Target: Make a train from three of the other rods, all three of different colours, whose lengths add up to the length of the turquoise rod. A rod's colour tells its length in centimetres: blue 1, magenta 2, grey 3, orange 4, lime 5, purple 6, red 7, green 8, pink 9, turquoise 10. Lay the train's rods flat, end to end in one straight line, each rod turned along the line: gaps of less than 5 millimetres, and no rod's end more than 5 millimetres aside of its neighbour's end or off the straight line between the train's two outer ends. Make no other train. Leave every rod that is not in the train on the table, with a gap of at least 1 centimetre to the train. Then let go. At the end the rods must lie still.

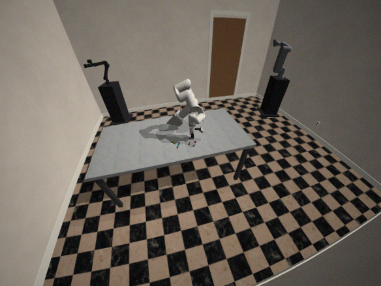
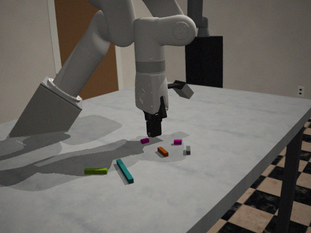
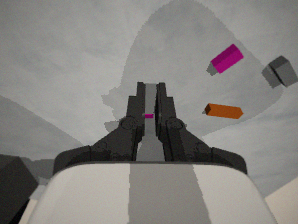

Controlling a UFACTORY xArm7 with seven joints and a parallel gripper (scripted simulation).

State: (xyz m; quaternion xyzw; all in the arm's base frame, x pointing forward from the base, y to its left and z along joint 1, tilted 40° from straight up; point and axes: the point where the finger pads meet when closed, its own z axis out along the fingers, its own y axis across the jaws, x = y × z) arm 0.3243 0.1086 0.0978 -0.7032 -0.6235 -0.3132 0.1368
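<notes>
The lime rod lies 80 mm ahead of my hand, 200 mm to the right of it and 30 mm below it. Also, from my hand: turquoise rod (110 mm ahead, 150 mm to the right, 30 mm below); then orange rod (90 mm ahead, 30 mm to the right, 30 mm below).
</notes>
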